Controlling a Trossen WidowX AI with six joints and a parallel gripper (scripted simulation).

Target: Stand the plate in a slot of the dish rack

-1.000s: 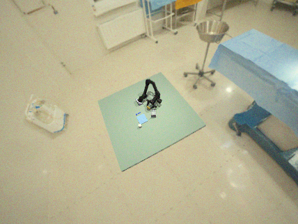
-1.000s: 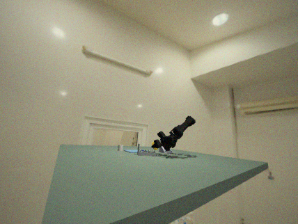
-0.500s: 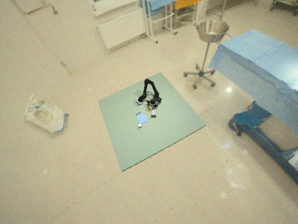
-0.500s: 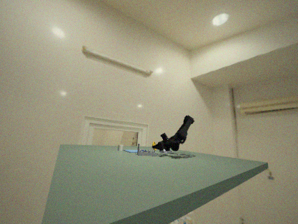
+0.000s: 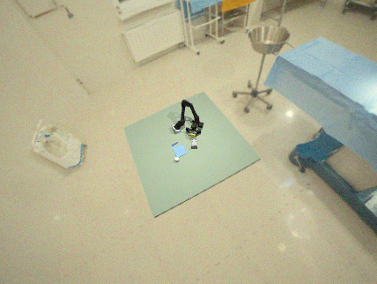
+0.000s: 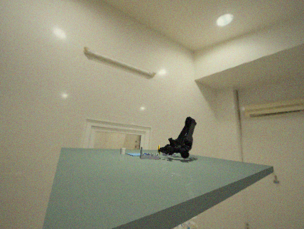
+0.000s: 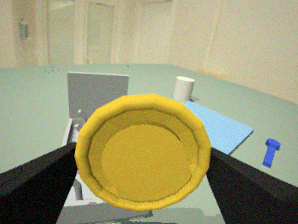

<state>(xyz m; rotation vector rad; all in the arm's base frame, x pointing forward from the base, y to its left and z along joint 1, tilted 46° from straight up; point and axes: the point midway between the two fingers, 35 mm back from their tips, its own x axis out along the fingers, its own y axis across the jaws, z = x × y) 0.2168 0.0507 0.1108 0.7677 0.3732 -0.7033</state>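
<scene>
Now: the grey dish rack 7 cm ahead of my gripper tip, 4 cm below it and 1 cm to the right of it. Round my gripper tip: yellow plate: 1 cm to the left, 1 cm behind; then white cup: 29 cm to the right, 15 cm ahead, 4 cm below; then blue mat: 21 cm to the right, 6 cm below, 5 cm ahead.
</scene>
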